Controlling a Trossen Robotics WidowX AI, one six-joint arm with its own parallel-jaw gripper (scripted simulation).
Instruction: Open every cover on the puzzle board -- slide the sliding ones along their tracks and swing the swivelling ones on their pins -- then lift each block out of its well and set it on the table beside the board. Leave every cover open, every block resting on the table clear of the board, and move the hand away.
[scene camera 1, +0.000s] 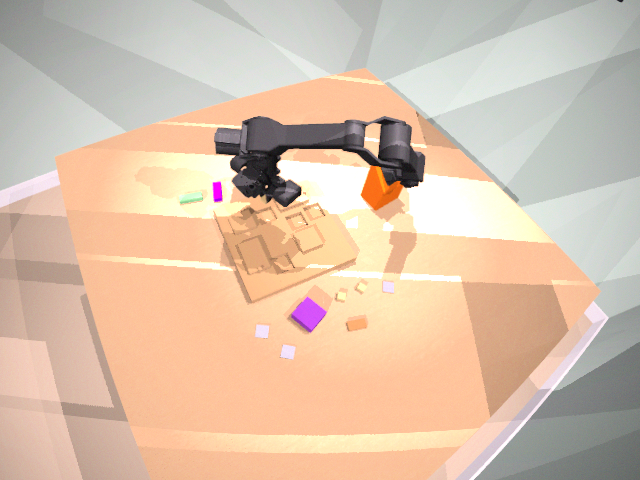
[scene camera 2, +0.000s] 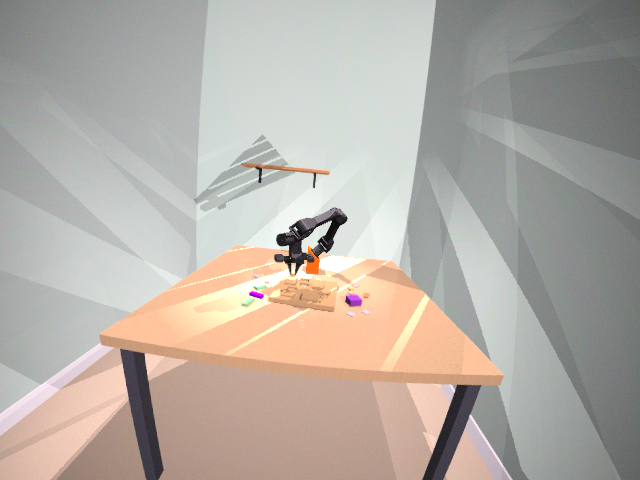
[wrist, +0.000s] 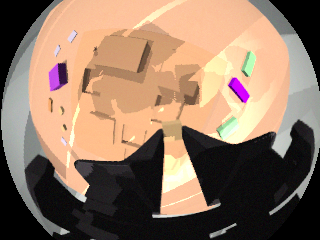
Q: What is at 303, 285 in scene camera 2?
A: A tan puzzle board.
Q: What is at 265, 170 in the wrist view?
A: The gripper.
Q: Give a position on a tan puzzle board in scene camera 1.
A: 289, 267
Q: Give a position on a tan puzzle board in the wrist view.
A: At 136, 102
